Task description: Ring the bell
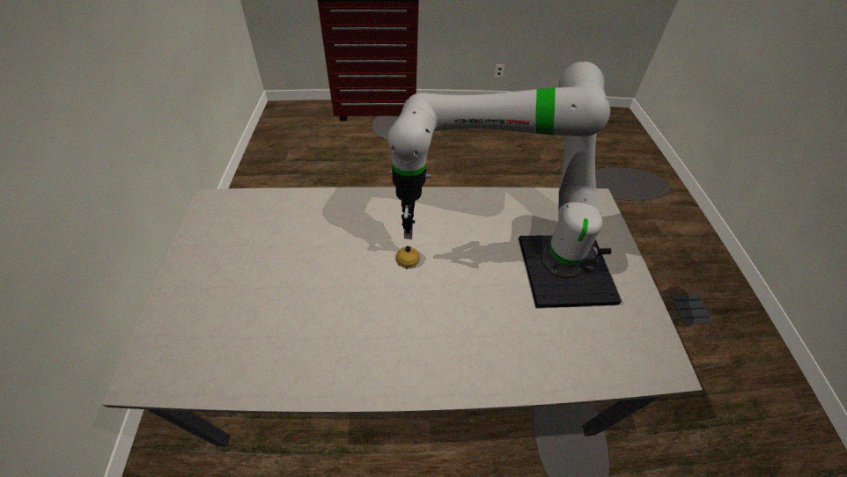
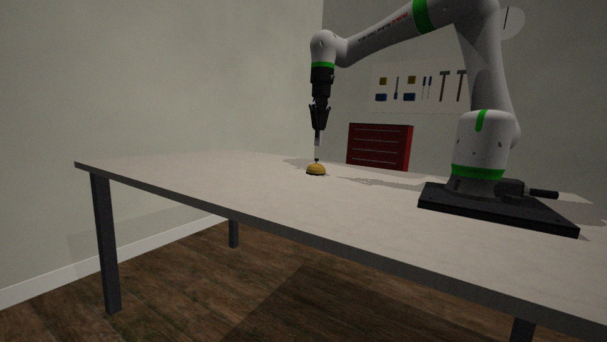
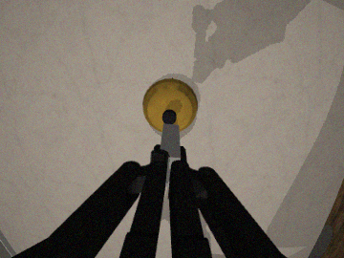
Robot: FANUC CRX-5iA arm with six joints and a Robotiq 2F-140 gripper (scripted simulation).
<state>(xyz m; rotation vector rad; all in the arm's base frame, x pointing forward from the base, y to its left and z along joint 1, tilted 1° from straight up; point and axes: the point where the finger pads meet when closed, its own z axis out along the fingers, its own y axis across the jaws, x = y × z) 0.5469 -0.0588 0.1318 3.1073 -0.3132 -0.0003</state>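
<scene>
The bell button lies 100 mm below my hand. Round my hand: small yellow dome bell: 110 mm below.
</scene>
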